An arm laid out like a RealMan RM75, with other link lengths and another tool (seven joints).
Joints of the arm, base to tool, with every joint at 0 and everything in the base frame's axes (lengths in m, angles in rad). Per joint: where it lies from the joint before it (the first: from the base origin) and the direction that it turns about. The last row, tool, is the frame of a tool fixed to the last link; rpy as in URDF.
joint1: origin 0 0 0.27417 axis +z
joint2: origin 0 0 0 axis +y
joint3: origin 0 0 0.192 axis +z
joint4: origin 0 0 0 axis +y
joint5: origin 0 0 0.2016 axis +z
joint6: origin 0 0 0 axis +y
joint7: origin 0 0 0.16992 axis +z
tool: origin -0.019 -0.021 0.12 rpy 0.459 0 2.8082
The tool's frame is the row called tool.
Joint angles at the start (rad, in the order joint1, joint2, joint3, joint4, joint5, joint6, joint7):
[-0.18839 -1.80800 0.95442 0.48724 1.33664 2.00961 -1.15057]
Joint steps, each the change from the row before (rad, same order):
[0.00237 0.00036 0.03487 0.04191 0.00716 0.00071 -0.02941]
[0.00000 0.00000 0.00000 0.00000 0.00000 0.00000 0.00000]
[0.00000 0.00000 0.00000 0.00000 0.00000 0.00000 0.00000]
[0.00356 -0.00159 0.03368 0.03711 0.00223 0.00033 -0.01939]
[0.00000 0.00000 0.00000 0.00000 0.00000 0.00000 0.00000]
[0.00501 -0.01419 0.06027 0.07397 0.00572 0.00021 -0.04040]
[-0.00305 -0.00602 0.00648 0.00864 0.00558 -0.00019 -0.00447]
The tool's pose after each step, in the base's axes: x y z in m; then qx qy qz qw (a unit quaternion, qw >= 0). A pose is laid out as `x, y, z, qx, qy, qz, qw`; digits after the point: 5 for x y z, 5 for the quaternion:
-0.16081, 0.26283, 0.04788, -0.18768, 0.84048, -0.15147, 0.48520
-0.16081, 0.26283, 0.04788, -0.18768, 0.84048, -0.15147, 0.48520
-0.16081, 0.26283, 0.04788, -0.18768, 0.84048, -0.15147, 0.48520
-0.15751, 0.25653, 0.04142, -0.18853, 0.84387, -0.17085, 0.47238
-0.15751, 0.25653, 0.04142, -0.18853, 0.84387, -0.17085, 0.47238
-0.14820, 0.24417, 0.02790, -0.18822, 0.84673, -0.20897, 0.45161
-0.14593, 0.24247, 0.02478, -0.18745, 0.84668, -0.21569, 0.44886

